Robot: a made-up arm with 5 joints.
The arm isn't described. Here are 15 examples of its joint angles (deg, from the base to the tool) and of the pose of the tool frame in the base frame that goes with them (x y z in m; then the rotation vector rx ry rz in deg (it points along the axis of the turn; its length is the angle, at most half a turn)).
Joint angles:
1: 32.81 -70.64 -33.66 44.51 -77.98
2: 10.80 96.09 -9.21 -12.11 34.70
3: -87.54 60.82 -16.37 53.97 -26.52
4: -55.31 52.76 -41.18 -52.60 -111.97
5: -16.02 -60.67 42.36 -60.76 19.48
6: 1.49 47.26 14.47 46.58 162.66
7: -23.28 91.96 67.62 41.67 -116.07
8: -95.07 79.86 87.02 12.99 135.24
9: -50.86 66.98 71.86 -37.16 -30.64
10: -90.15 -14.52 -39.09 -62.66 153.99
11: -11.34 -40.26 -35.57 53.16 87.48
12: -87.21 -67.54 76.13 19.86 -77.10
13: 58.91 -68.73 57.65 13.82 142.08
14: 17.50 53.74 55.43 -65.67 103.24
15: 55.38 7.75 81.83 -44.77 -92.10
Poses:
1: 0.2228 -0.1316 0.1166 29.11 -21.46 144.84
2: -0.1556 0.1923 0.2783 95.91 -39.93 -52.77
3: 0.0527 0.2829 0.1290 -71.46 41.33 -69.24
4: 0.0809 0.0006 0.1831 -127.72 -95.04 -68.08
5: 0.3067 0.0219 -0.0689 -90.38 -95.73 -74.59
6: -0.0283 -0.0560 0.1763 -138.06 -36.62 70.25
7: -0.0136 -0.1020 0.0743 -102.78 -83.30 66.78
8: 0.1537 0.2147 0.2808 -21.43 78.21 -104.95
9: -0.1672 0.1976 0.0446 -17.88 -72.04 8.74
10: -0.0471 0.2723 0.3502 77.28 -12.76 -52.87
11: -0.0539 0.0756 0.3151 -97.61 54.15 71.97
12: -0.1686 0.1279 0.2978 130.01 -70.79 -65.58
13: 0.0258 0.0444 0.2790 -86.44 38.98 47.50
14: -0.1835 0.2394 0.0766 66.78 -33.16 -3.63
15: 0.2594 -0.0143 0.1200 123.84 96.71 26.56
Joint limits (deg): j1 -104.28..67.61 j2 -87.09..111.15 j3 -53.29..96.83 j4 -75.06..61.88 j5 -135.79..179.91
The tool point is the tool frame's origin. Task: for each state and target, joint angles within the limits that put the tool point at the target. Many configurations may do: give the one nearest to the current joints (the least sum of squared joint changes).
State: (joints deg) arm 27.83 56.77 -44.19 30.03 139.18
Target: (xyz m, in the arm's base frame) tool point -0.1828 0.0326 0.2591
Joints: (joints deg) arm -7.87 47.86 -43.29 -5.76 109.30
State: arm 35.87 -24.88 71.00 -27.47 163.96
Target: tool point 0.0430 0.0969 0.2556
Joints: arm 38.36 -25.18 71.88 -23.75 176.98
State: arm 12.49 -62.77 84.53 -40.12 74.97
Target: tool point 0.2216 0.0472 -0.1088
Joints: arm -30.51 -62.92 96.83 -27.21 59.70
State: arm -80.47 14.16 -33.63 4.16 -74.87
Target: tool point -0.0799 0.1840 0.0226
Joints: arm -61.75 29.40 -2.38 55.23 -73.80
